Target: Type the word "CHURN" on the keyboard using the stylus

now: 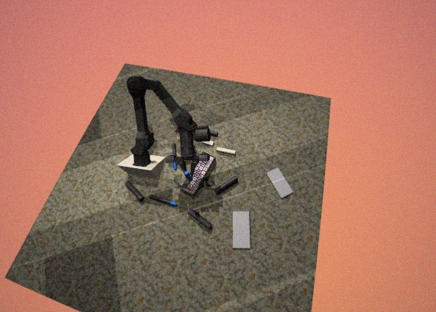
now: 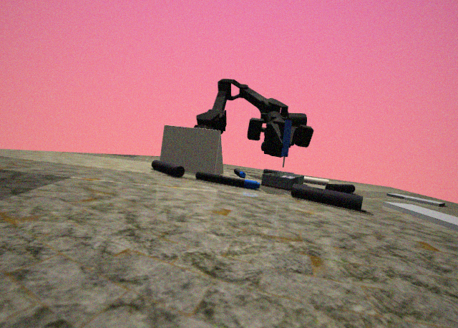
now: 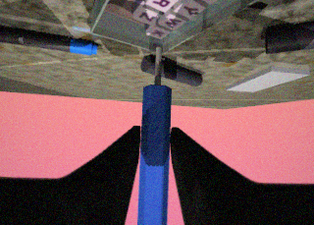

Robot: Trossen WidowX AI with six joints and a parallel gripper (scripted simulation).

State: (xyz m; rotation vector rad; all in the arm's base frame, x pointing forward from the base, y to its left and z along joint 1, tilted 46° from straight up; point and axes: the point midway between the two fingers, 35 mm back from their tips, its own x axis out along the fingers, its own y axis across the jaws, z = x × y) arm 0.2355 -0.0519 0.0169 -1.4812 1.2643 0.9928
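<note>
My gripper tip is now 18 cm to the right of the white cylinder, 14 cm short of it and 9 cm above it. The rest, counted from my gripper tip: grey block 23 cm to the left, 10 cm below, 4 cm ahead; then blue stylus 1 cm below.
</note>
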